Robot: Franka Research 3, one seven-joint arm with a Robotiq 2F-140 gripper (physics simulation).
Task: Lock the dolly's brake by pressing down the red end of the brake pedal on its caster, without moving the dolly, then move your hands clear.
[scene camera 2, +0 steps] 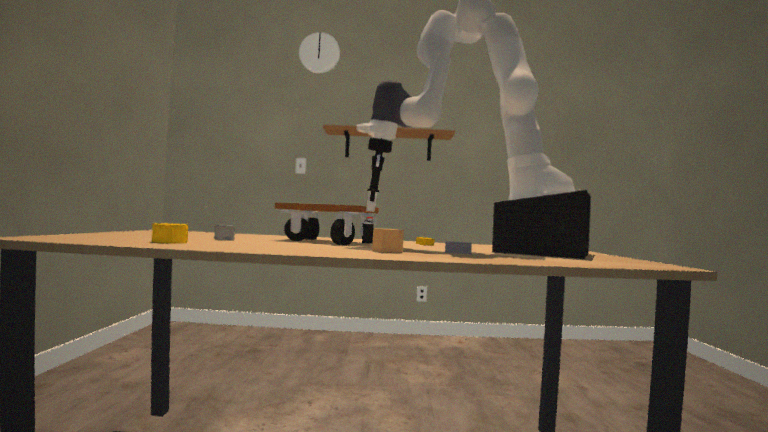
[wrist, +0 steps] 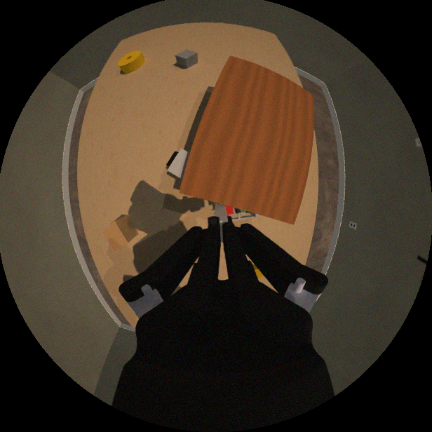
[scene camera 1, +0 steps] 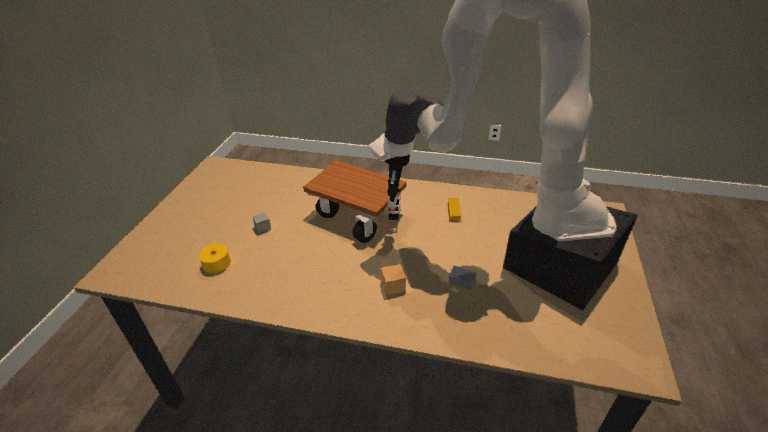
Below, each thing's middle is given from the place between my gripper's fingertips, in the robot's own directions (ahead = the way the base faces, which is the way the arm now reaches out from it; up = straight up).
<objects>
Right now my hand is 150 mm short of the dolly (scene camera 1: 341, 183), 60 mm to the left of it and 50 mm above it. Also, from my hand: yellow cylinder (scene camera 1: 214, 258) 530 mm ahead, 250 mm to the left, 90 mm below; then wooden block (scene camera 2: 384, 240) 250 mm to the left, 80 mm below, 50 mm behind.
</objects>
